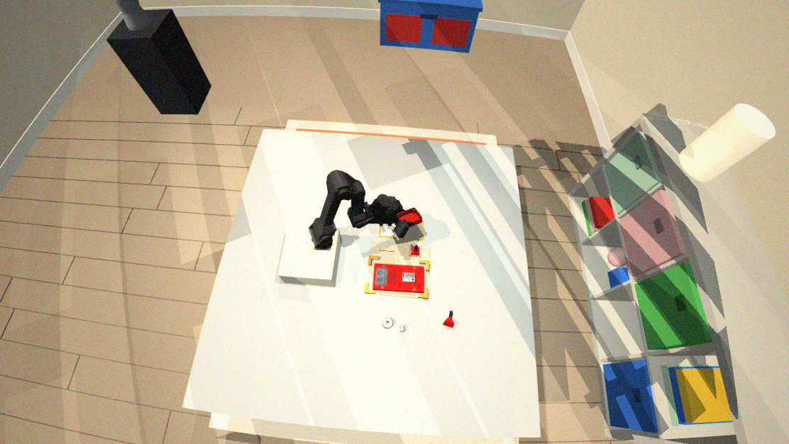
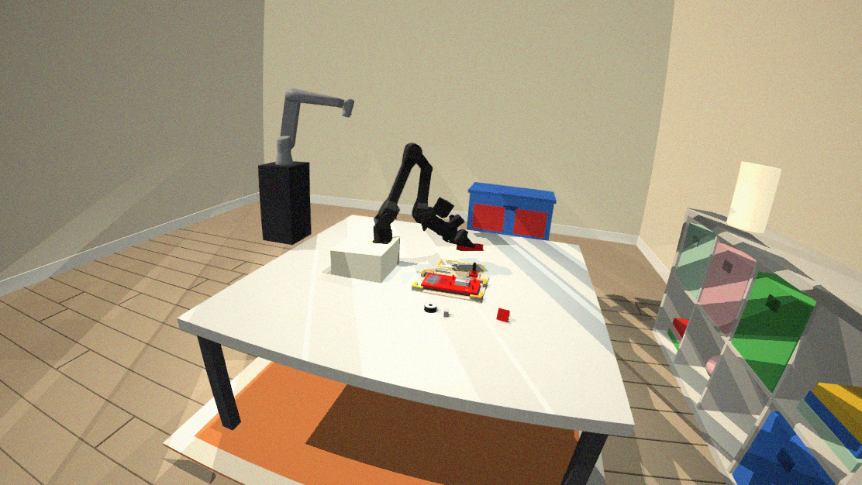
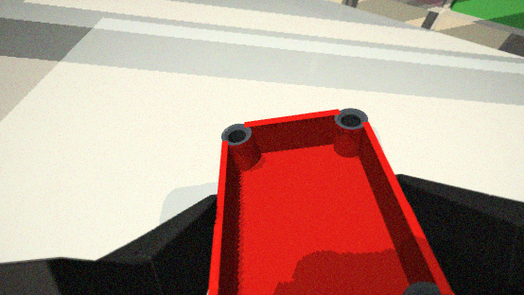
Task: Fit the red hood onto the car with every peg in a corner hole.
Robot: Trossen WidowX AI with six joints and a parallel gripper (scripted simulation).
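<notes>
Right now my gripper tip is 1 cm above the red hood. Also, from my gripper tip: grey engine block 1 cm ahead, 24 cm to the right, 6 cm below.
</notes>
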